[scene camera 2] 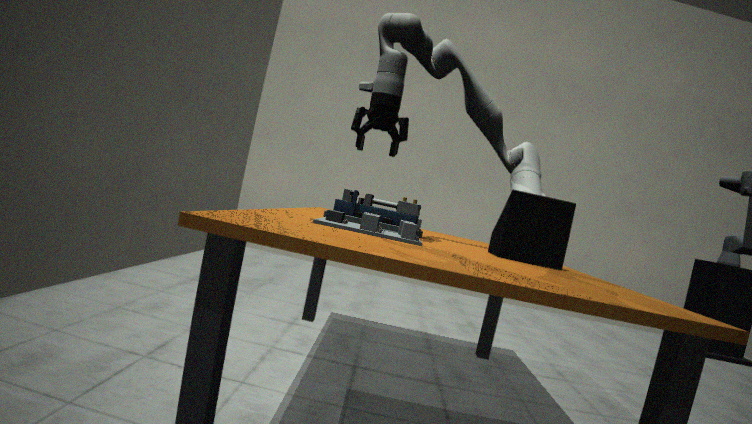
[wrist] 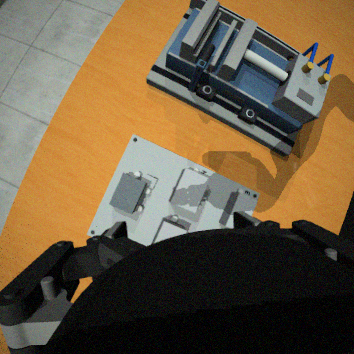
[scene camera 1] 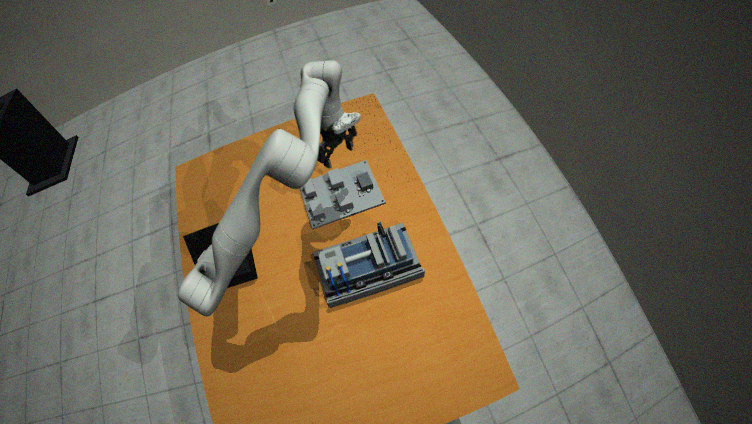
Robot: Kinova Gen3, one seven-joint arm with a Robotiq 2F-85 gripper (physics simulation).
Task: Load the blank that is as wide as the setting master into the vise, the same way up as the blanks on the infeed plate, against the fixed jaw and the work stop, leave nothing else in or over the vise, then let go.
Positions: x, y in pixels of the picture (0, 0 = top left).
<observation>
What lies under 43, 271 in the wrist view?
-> My gripper.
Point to an infeed plate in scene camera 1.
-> At 374, 198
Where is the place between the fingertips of my gripper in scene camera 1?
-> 339, 157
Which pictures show my gripper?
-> Scene camera 2, the wrist view and scene camera 1: all of them.
</observation>
